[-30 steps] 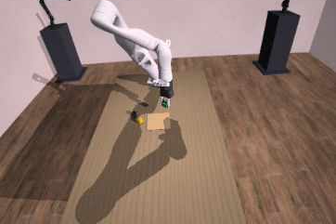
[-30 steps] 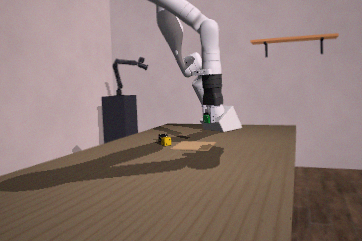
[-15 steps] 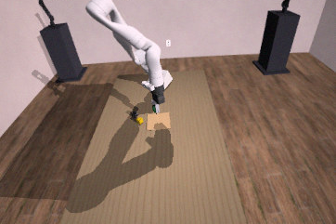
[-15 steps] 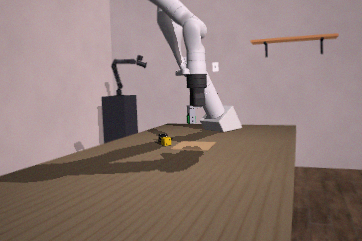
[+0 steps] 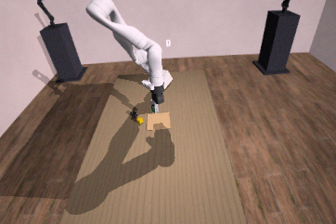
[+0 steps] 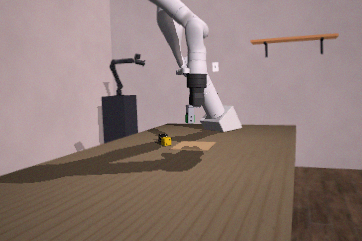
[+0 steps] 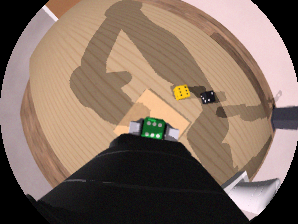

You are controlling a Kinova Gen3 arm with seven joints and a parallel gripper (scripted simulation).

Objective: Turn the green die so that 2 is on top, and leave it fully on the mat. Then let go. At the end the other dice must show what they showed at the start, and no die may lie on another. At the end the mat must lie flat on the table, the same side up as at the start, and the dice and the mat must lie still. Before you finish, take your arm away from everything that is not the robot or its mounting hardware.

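My gripper is now 10 mm to the right of the tan mat and 110 mm above it. From my hand the other things lie so: yellow die (10 mm behind, 100 mm to the right, 90 mm below); black die (70 mm behind, 140 mm to the right, 90 mm below); green die (right at my hand).
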